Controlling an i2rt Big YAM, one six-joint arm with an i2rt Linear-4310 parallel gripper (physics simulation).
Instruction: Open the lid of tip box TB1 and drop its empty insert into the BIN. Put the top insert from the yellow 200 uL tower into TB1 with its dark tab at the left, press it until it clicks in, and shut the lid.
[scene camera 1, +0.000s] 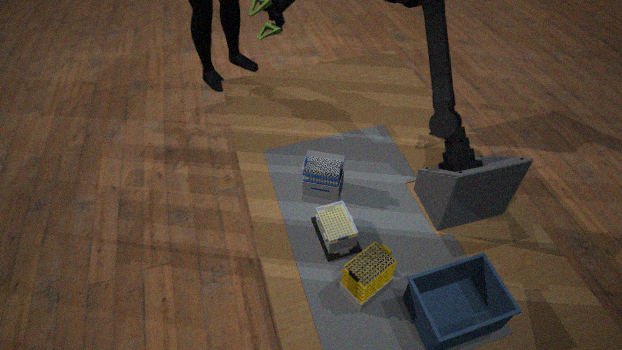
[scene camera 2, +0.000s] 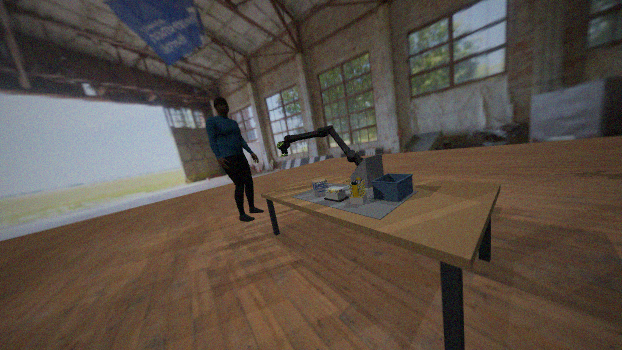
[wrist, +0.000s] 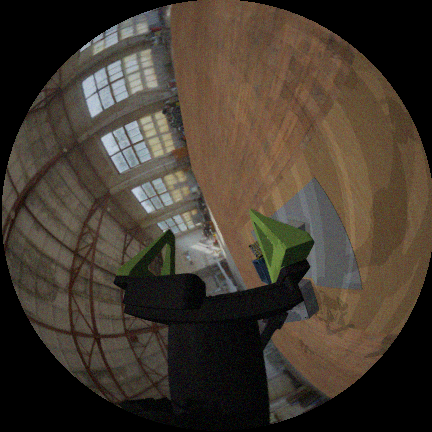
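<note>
TB1 looks like the white box (scene camera 1: 337, 227) (scene camera 2: 336, 193) on a black base, with a yellow-dotted top; its lid appears shut. The yellow tower (scene camera 1: 369, 272) (scene camera 2: 356, 188) (wrist: 256, 250) stands beside it on a pale base, with a dark tab at its left end in scene camera 1. The BIN (scene camera 1: 419, 320) (scene camera 2: 392, 190) (wrist: 260, 271) is a blue open-topped box right of the tower. My gripper (scene camera 1: 255, 25) (scene camera 2: 281, 145) (wrist: 208, 223) is open and empty, with green fingers, high in the air and far from TB1, the tower and the BIN.
A blue-and-white tip box (scene camera 1: 323, 172) (scene camera 2: 320, 187) stands beyond TB1 on the grey mat (scene camera 1: 325, 320) (scene camera 2: 380, 210) (wrist: 335, 250). The arm's grey pedestal (scene camera 1: 475, 195) (scene camera 2: 370, 170) stands beside the mat. A person (scene camera 1: 230, 30) (scene camera 2: 231, 142) stands past the table's far end.
</note>
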